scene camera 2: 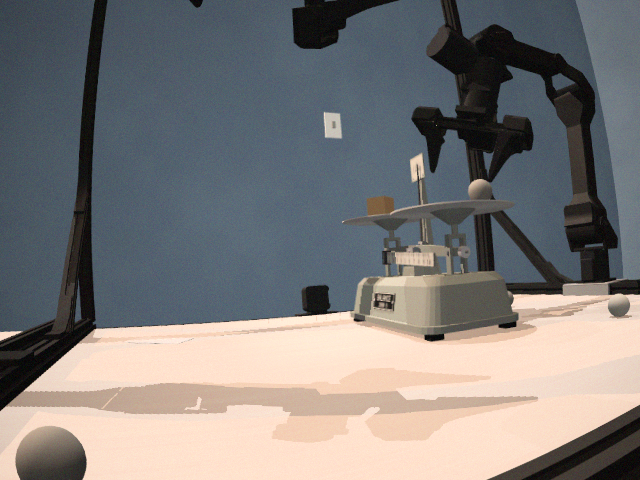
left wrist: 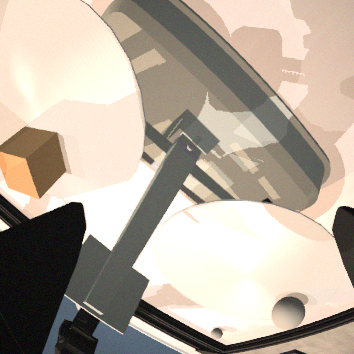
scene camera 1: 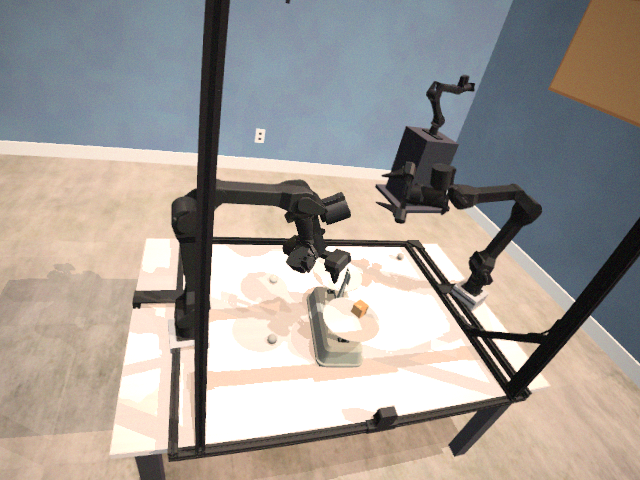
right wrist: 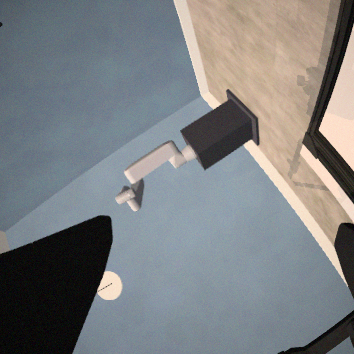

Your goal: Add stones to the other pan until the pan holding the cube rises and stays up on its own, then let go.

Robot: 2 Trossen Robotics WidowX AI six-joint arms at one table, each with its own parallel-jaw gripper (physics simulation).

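Frame: origin at the left arm's base, x back, y right, z up, level; metres.
Seen in the pictures: left gripper, fingertip midpoint: [scene camera 2: 460, 176] [left wrist: 215, 218] [scene camera 1: 321, 277]; right gripper, fingertip midpoint: [scene camera 1: 378, 189] [right wrist: 230, 233]; left arm's base, origin of the base link: [scene camera 2: 595, 281] [scene camera 1: 188, 330]; right arm's base, origin of the base link: [scene camera 1: 471, 289].
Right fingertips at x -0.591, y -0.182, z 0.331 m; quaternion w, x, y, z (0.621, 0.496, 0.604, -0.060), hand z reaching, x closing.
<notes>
Offsets run from my right fingertips to a thing's top centre.
An orange cube @[dx +0.175, dy +0.317, dz -0.166 m] [scene camera 1: 359, 308] [scene camera 2: 379, 205] [left wrist: 35, 160] sits on one pan @[dx +0.202, dy +0.332, dz -0.196 m] [scene camera 1: 343, 326] [scene camera 2: 356, 221] [left wrist: 100, 50] of the grey-green balance [scene camera 1: 336, 355] [scene camera 2: 465, 304]. That pan appears lower than the other in scene camera 2. The other pan @[dx +0.157, dy +0.147, dz -0.208 m] [scene camera 2: 439, 209] [left wrist: 215, 250] holds one grey stone @[dx +0.156, dy +0.100, dz -0.181 m] [scene camera 2: 479, 189] [left wrist: 288, 312] near its rim. My left gripper [scene camera 1: 323, 276] [scene camera 2: 461, 175] [left wrist: 215, 218] is open and empty above the stone's pan, fingers pointing down. My right gripper [scene camera 1: 380, 189] [right wrist: 230, 233] is open and empty, held high beyond the table, away from the balance.
Loose stones lie on the table: one @[dx +0.299, dy +0.004, dz -0.324 m] [scene camera 1: 273, 279] [scene camera 2: 618, 305] and another @[dx +0.372, dy +0.246, dz -0.324 m] [scene camera 1: 272, 338] [scene camera 2: 510, 298] left of the balance in scene camera 1, and one @[dx -0.255, dy -0.052, dz -0.324 m] [scene camera 1: 400, 256] [scene camera 2: 50, 454] at the far right. The balance's upright pointer [scene camera 1: 343, 284] [scene camera 2: 423, 206] stands between the pans. A black frame [scene camera 1: 289, 440] surrounds the table.
</notes>
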